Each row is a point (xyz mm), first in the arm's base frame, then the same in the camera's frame.
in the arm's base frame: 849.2 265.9 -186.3
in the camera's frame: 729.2 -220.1 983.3
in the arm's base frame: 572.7 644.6 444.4
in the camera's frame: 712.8 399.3 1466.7
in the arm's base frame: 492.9 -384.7 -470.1
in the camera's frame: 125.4 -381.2 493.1
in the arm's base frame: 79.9 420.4 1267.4
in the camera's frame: 34.4 924.9 1950.3
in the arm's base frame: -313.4 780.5 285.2
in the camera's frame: 491.7 1114.4 948.3
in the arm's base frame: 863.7 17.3 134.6
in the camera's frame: 420.6 -263.3 1243.9
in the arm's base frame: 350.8 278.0 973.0
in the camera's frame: 132.8 543.3 1792.0
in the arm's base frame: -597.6 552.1 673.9
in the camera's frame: 46.5 1337.0 1138.8
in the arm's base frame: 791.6 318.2 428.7
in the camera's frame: 541.6 47.9 1509.9
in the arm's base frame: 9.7 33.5 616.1
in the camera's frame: -101.0 565.4 1293.6
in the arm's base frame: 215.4 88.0 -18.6
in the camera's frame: 247.1 232.8 828.6
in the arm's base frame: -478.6 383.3 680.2
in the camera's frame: -44.4 1155.3 1176.5
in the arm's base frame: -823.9 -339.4 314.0
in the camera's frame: -675.9 920.8 609.2
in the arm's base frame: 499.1 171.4 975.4
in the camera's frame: 107.9 370.9 1846.9
